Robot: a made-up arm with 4 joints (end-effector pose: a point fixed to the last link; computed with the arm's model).
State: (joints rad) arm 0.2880 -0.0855 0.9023 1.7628
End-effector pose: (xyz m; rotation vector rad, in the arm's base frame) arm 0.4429 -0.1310 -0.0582 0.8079 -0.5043 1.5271
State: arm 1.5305 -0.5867 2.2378 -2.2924
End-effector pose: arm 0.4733 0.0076 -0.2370 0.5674 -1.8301 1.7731
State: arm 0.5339 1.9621 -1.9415 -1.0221
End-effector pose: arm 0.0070 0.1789 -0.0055 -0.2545 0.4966 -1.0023
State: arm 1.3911 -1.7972 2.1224 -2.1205
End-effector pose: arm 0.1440 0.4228 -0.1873 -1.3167 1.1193 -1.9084
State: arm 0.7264 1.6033 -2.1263 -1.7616
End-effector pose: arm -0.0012 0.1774 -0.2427 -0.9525 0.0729 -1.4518
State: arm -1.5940 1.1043 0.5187 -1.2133
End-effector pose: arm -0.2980 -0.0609 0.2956 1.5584 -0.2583 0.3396
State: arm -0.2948 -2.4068 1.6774 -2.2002
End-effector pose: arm 0.4776 0.2687 -0.0263 -0.0967 -0.9654 -2.1716
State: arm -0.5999 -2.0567 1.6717 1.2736
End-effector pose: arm 0.2868 -0.1705 0.3815 -0.6883 -0.2682 1.1036
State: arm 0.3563 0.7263 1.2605 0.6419
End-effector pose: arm 0.1353 0.0139 0.0186 1.9190 -0.3973 0.0675
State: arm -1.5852 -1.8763 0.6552 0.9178
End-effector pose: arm -0.1825 -0.0989 0.4207 -1.3814 -0.7692 -0.2483
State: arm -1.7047 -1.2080 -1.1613 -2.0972
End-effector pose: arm 0.0846 -0.3194 0.5553 0.1425 1.6338 1.3723
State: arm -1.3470 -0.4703 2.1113 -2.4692
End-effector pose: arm -0.3183 0.0028 0.7272 1.3644 0.9235 -0.8153
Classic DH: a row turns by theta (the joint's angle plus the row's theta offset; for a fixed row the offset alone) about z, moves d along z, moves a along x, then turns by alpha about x. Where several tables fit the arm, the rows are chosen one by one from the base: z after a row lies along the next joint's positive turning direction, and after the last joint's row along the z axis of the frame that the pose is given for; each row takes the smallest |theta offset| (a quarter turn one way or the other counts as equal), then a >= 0, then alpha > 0; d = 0 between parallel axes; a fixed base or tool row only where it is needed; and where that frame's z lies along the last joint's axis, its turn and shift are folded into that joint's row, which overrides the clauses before.
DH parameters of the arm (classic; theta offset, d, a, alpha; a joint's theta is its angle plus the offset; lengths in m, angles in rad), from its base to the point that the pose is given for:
base (fixed): 0 0.17 0 -1.5708
joint 1: 1.5708 -0.04 0 1.5708
joint 2: 0.6202 0 -0.086 0
joint 3: 0.9505 0.33 0.09 -1.5708
joint 4: -1.1839 0 -0.2915 0
tool (fixed): -0.3869 -0.08 0 0

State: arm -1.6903 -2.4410 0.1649 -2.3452
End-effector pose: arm 0.1892 -0.2509 0.6360 -0.1333 1.6244 1.2473
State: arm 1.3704 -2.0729 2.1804 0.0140
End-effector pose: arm -0.0582 0.0304 0.0953 0.0996 1.3682 -0.0619
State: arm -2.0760 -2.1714 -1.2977 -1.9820
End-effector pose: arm -0.3383 -0.2894 0.3681 0.8548 0.7462 0.8640
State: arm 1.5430 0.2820 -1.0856 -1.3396
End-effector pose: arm -0.2335 0.0623 0.0024 -1.3843 0.7367 -0.4385
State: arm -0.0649 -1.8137 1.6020 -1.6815
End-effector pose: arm 0.2581 0.3853 0.0621 -0.1050 -0.2268 -1.6808
